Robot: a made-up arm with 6 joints. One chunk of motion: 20 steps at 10 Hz.
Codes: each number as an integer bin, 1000 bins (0 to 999) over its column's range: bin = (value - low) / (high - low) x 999, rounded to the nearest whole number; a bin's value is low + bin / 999 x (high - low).
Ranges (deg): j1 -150.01..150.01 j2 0..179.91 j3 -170..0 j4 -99.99..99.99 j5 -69.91..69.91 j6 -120.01..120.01
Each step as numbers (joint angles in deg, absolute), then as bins.
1 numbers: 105.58 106.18 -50.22 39.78 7.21 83.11
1 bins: 851 590 704 698 551 845
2 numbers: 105.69 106.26 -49.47 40.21 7.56 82.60
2 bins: 851 590 708 700 554 843
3 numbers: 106.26 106.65 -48.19 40.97 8.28 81.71
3 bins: 853 592 716 704 559 840
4 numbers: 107.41 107.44 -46.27 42.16 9.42 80.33
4 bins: 857 597 727 710 567 834
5 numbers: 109.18 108.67 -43.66 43.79 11.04 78.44
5 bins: 863 603 742 718 578 826
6 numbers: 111.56 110.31 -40.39 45.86 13.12 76.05
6 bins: 871 613 762 729 593 816
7 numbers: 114.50 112.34 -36.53 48.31 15.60 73.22
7 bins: 881 624 784 741 611 804
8 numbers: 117.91 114.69 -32.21 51.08 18.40 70.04
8 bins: 892 637 810 755 631 791
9 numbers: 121.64 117.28 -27.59 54.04 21.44 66.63
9 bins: 905 651 837 769 653 777
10 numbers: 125.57 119.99 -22.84 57.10 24.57 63.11
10 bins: 918 666 865 785 675 762
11 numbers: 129.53 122.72 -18.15 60.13 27.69 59.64
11 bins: 931 681 892 800 697 748
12 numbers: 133.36 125.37 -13.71 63.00 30.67 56.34
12 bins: 944 696 918 814 719 734
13 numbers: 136.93 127.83 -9.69 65.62 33.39 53.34
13 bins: 955 710 942 827 738 722
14 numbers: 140.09 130.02 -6.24 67.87 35.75 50.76
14 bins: 966 722 962 839 755 711
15 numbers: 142.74 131.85 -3.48 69.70 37.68 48.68
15 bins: 975 732 979 848 769 702
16 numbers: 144.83 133.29 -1.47 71.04 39.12 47.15
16 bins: 982 740 990 854 779 696
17 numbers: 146.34 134.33 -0.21 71.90 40.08 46.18
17 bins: 987 746 998 859 786 692
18 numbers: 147.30 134.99 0.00 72.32 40.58 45.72
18 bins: 990 750 999 861 789 690
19 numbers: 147.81 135.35 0.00 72.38 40.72 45.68
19 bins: 992 752 999 861 790 690
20 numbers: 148.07 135.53 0.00 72.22 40.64 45.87
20 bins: 993 753 999 860 790 690
